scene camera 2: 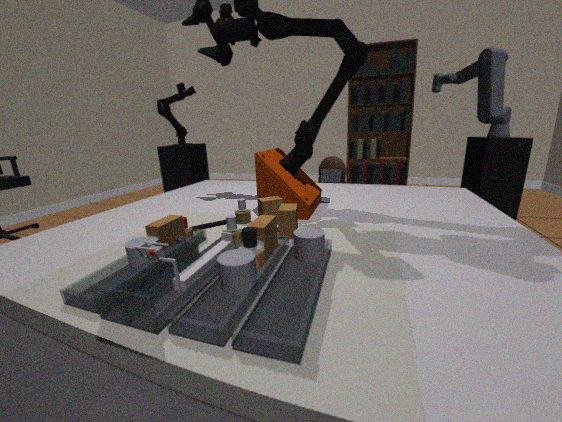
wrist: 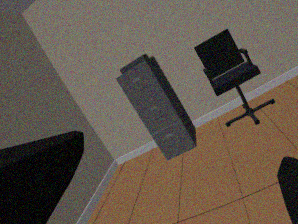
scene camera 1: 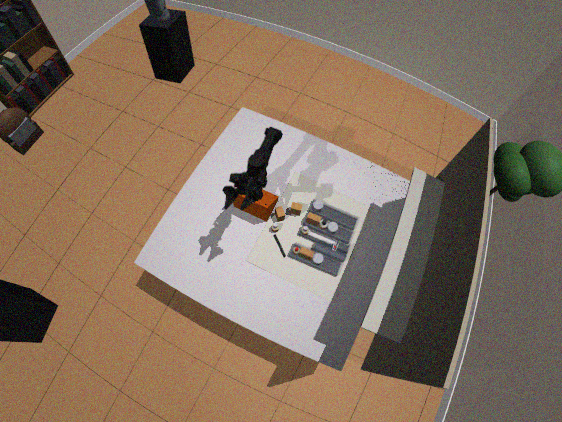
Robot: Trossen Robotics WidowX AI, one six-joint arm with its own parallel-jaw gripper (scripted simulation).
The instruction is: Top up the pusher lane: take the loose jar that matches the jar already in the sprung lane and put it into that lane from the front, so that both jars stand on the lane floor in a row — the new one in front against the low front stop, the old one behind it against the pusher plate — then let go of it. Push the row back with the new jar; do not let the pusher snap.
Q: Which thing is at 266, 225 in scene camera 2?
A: A brown block.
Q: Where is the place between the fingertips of the gripper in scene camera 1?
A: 232, 209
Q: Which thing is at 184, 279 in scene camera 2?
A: A white pusher bar.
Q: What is the gripper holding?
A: Nothing.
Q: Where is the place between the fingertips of the gripper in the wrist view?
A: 183, 155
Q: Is the gripper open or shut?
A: Open.
